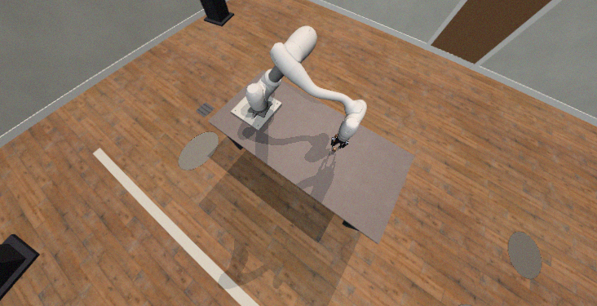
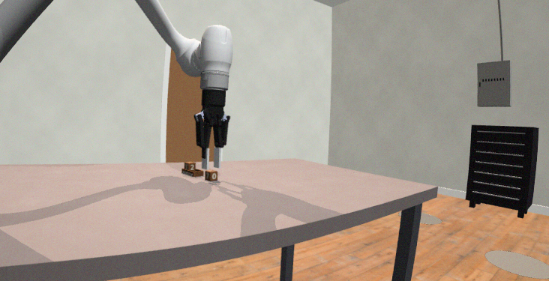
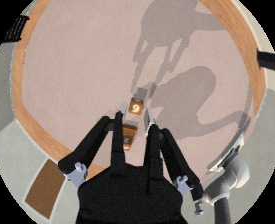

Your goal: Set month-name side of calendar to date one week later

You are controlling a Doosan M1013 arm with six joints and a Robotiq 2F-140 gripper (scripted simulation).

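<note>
My gripper is now 10 mm past the wooden tray, 110 mm to the right of it and 60 mm above it.
</note>
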